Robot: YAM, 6 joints.
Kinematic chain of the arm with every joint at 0, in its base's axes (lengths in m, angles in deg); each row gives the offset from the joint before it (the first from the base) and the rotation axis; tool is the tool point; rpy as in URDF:
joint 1: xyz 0 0 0.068 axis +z
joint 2: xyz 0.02 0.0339 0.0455 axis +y
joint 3: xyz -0.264 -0.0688 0 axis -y
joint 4: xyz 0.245 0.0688 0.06 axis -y
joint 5: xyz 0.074 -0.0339 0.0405 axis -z
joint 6: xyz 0.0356 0 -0.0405 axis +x
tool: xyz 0 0 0 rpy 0 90 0
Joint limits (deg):
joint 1: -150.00..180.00
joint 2: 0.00..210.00
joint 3: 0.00..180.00
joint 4: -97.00..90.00
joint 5: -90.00..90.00
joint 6: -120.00..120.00
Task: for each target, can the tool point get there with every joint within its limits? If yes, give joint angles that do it. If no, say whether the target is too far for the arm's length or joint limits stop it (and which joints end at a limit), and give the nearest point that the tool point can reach.
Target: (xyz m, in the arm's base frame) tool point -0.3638 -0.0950 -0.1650
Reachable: no: joint limits stop it (at a limit: joint 1) | nearest point -0.3638 -0.0356 -0.1650 | short by 0.059 m
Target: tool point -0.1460 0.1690 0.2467
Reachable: yes | joints 123.37 70.71 50.28 -45.81 -54.44 81.45
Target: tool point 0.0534 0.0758 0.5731
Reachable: yes | joints 48.26 49.20 87.30 -3.47 -17.41 73.82
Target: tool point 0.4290 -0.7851 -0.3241
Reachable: no: too far | nearest point 0.2780 -0.5087 -0.1665 | short by 0.352 m
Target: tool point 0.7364 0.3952 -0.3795
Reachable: no: too far | nearest point 0.4907 0.2633 -0.2080 | short by 0.327 m
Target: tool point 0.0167 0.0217 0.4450
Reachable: yes | joints -104.79 21.02 75.57 -53.29 -17.26 79.05
